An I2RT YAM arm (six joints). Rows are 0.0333 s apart.
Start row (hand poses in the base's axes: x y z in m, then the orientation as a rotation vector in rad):
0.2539 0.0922 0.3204 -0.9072 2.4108 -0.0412
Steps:
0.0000 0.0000 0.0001 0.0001 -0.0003 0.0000
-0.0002 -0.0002 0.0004 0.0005 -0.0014 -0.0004
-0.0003 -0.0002 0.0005 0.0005 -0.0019 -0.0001
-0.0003 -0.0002 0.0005 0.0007 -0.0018 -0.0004
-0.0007 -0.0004 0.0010 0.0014 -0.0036 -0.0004
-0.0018 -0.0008 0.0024 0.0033 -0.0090 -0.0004
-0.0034 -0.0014 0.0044 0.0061 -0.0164 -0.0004
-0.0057 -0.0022 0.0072 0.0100 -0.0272 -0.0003
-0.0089 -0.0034 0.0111 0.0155 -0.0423 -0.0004
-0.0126 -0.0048 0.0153 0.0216 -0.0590 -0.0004
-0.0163 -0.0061 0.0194 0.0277 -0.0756 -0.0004
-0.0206 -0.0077 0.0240 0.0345 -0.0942 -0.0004
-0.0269 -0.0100 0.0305 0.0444 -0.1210 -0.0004
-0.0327 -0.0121 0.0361 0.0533 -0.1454 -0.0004
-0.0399 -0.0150 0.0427 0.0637 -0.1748 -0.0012
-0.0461 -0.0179 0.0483 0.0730 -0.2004 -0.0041
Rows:
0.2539 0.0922 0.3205 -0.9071 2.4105 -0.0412
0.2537 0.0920 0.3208 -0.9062 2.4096 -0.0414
0.2536 0.0920 0.3209 -0.9064 2.4090 -0.0415
0.2536 0.0920 0.3209 -0.9060 2.4092 -0.0413
0.2532 0.0918 0.3214 -0.9053 2.4074 -0.0413
0.2521 0.0914 0.3228 -0.9032 2.4021 -0.0414
0.2505 0.0908 0.3248 -0.9002 2.3947 -0.0413
0.2482 0.0900 0.3276 -0.8962 2.3840 -0.0413
0.2450 0.0888 0.3315 -0.8901 2.3691 -0.0414
0.2413 0.0874 0.3357 -0.8836 2.3526 -0.0414
0.2376 0.0861 0.3398 -0.8771 2.3361 -0.0414
0.2333 0.0845 0.3444 -0.8698 2.3177 -0.0414
0.2270 0.0822 0.3509 -0.8593 2.2911 -0.0414
0.2212 0.0801 0.3565 -0.8498 2.2670 -0.0414
0.2140 0.0772 0.3631 -0.8375 2.2383 -0.0421
0.2078 0.0743 0.3687 -0.8242 2.2142 -0.0432

